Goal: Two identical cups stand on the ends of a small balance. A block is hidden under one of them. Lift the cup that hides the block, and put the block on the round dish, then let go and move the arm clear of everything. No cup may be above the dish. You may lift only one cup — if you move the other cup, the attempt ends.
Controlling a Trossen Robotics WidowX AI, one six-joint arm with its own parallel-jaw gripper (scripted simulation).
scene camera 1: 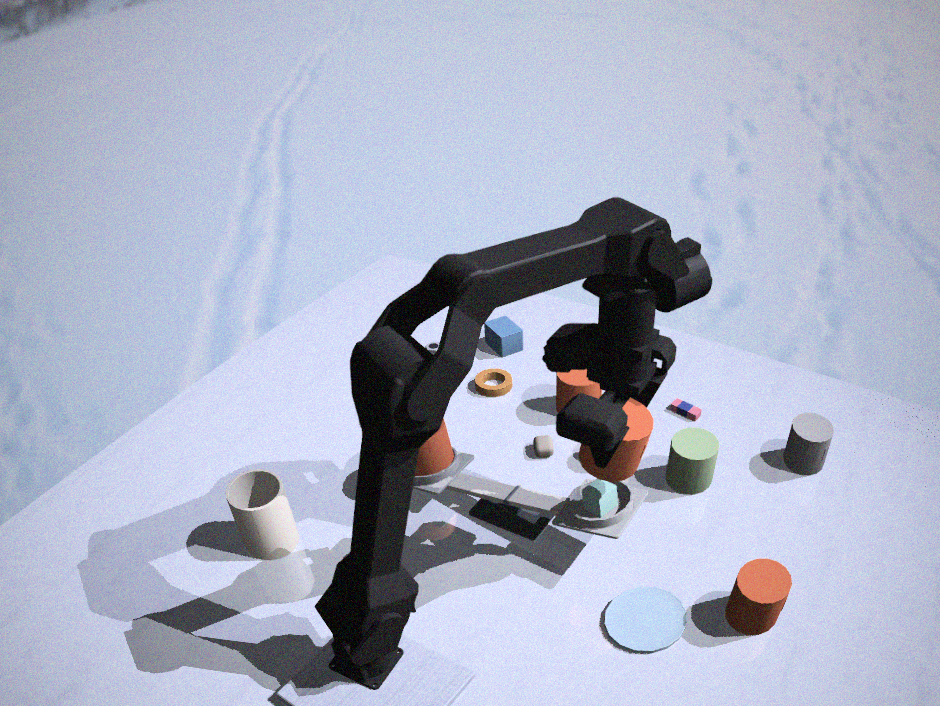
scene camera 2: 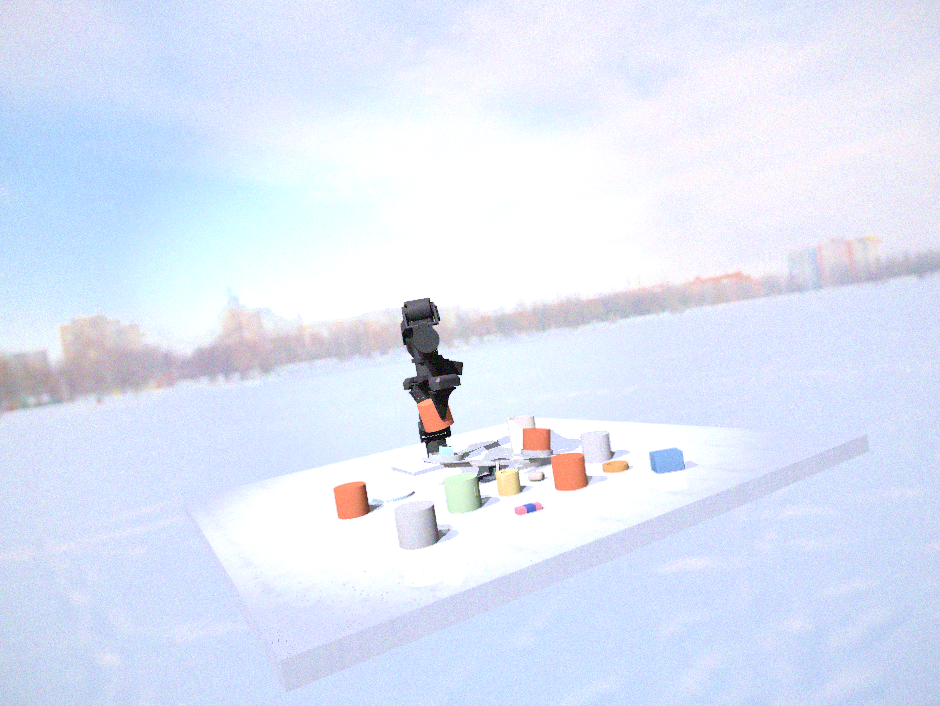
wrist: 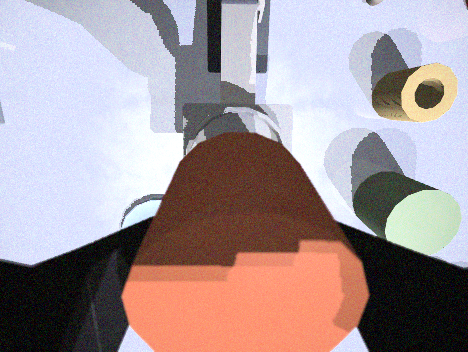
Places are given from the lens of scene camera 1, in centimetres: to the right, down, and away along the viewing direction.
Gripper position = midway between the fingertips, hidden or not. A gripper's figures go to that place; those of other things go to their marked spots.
gripper [scene camera 1: 615, 447]: 16, 10, 80
cream cup [scene camera 1: 257, 499]: -28, 20, 94
pale teal block [scene camera 1: 600, 497]: 15, 17, 83
grey cylinder [scene camera 1: 810, 436]: 49, 12, 94
balance [scene camera 1: 569, 512]: 12, 19, 85
The marked spots on the pale teal block and the grey cylinder are 36 cm apart.
